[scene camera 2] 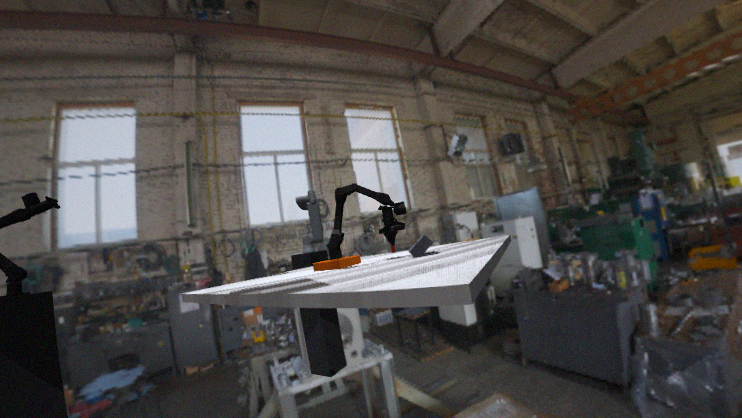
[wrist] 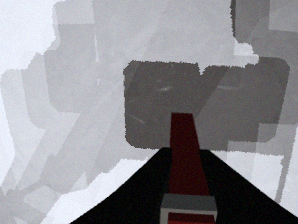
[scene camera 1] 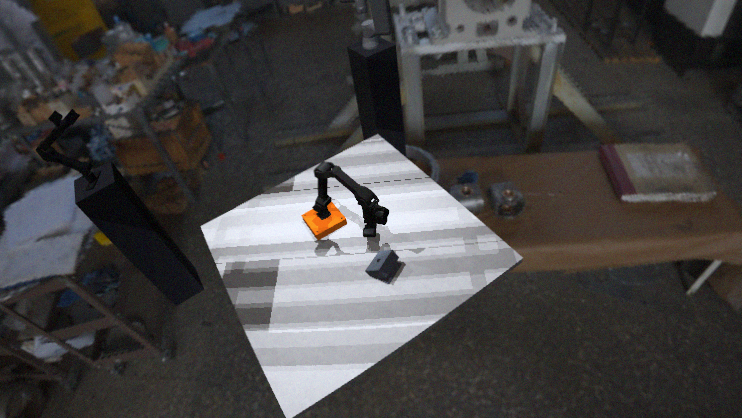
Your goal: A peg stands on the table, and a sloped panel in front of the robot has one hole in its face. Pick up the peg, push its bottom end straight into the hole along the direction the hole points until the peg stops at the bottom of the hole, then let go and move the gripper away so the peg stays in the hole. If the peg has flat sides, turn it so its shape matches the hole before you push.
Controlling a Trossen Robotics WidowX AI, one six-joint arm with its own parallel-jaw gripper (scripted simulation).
Labels:
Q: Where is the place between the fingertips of the gripper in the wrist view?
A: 184, 158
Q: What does the gripper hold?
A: A red square peg.

